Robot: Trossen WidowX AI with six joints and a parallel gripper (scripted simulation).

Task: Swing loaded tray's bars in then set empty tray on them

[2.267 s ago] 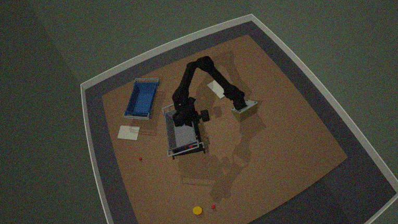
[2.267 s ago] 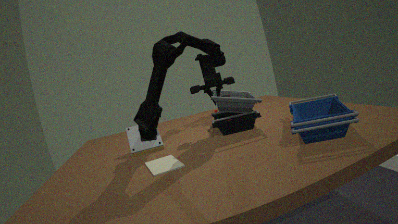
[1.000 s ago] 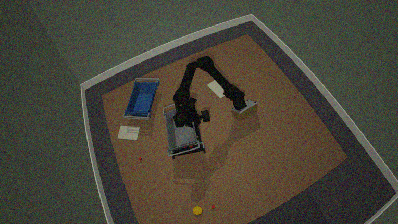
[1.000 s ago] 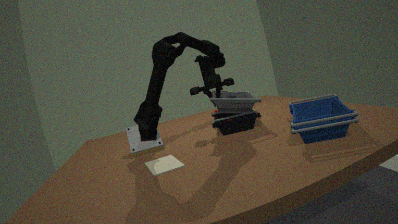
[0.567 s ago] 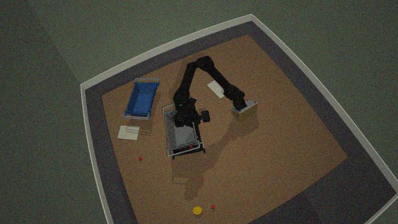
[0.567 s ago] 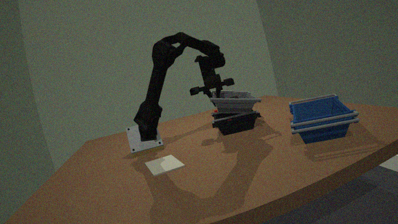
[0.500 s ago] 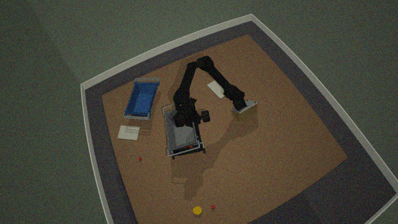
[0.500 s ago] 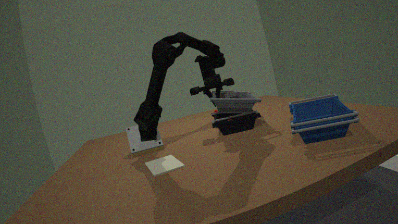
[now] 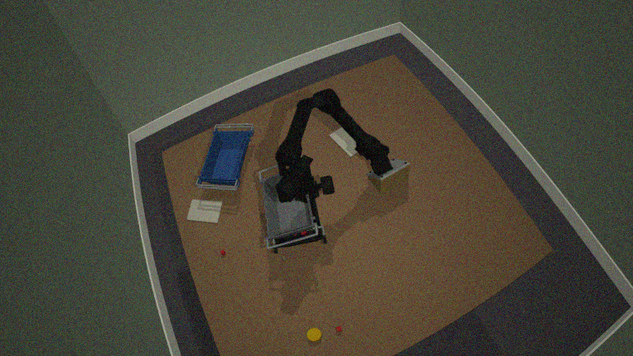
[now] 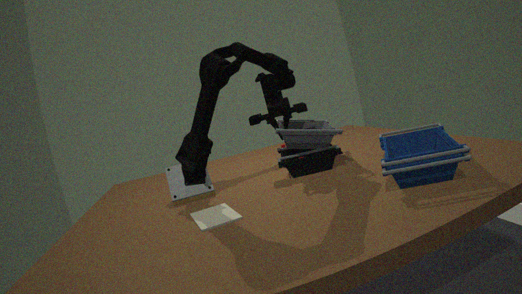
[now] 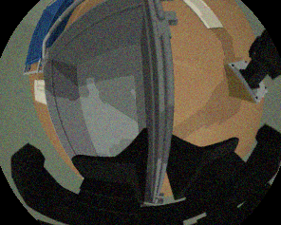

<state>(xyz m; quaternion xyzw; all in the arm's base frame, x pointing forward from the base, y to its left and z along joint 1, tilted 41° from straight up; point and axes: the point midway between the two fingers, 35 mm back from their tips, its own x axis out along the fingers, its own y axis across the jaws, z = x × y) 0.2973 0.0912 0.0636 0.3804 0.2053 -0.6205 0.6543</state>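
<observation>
Now: gripper tip 70 mm short of the grey tray, 20 mm to the left of it and 20 mm below it. From my gripper tip the other things lie so: yellow disc 160 mm ahead, 460 mm to the left, 100 mm below.
</observation>
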